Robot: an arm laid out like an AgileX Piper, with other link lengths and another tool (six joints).
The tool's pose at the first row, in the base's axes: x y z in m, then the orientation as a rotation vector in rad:
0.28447 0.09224 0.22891 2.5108 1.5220 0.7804
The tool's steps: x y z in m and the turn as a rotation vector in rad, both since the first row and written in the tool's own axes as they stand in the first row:
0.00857 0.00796 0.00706 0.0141 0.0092 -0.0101
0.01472 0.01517 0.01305 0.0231 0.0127 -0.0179
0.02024 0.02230 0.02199 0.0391 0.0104 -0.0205
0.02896 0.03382 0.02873 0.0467 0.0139 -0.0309
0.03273 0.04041 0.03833 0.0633 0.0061 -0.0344
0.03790 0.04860 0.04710 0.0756 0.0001 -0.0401
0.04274 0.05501 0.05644 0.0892 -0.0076 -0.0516
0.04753 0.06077 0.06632 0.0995 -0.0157 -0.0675
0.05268 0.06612 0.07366 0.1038 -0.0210 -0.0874
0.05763 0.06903 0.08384 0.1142 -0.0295 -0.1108
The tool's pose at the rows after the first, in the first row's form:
0.29734 0.09682 0.22873 2.5109 1.5473 0.7836
0.30821 0.09953 0.22831 2.5096 1.5642 0.7822
0.32019 0.10224 0.22508 2.5183 1.5789 0.7694
0.33581 0.10514 0.22645 2.5133 1.5978 0.7684
0.34702 0.10674 0.22182 2.5213 1.6122 0.7473
0.35964 0.10860 0.21898 2.5241 1.6263 0.7308
0.37098 0.11116 0.21491 2.5218 1.6474 0.7102
0.38204 0.11409 0.21013 2.5125 1.6705 0.6903
0.39170 0.11710 0.20754 2.4950 1.6942 0.6773
0.40068 0.12162 0.20159 2.4776 1.7252 0.6556

